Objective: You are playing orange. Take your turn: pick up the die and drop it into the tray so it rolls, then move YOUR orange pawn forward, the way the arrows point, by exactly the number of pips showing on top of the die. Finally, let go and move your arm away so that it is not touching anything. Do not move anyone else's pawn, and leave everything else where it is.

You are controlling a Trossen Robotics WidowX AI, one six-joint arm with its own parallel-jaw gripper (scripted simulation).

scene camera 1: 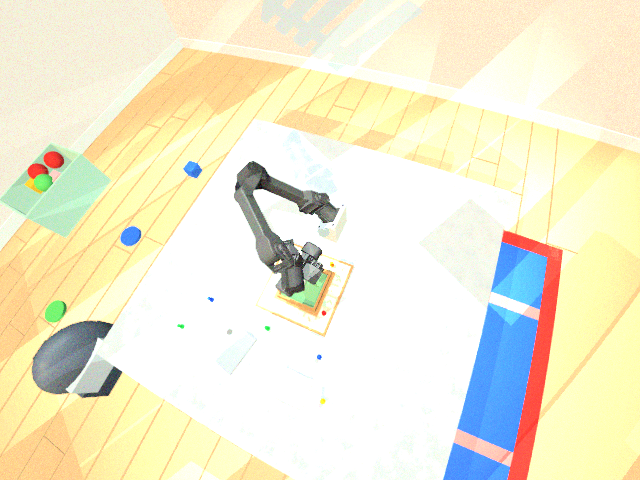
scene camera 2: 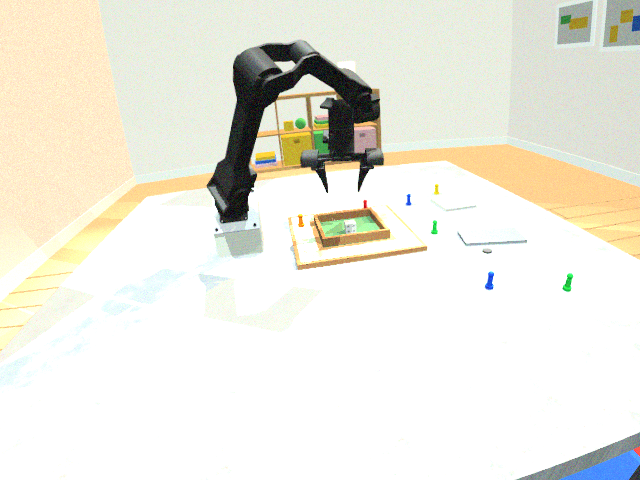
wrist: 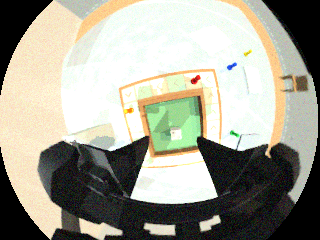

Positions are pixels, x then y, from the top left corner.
Labels:
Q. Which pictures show my gripper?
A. Scene camera 1, scene camera 2 and the wrist view: all of them.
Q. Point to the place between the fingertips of my gripper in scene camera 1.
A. At 304, 276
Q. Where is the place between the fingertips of my gripper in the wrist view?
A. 173, 139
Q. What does my gripper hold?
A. Nothing.

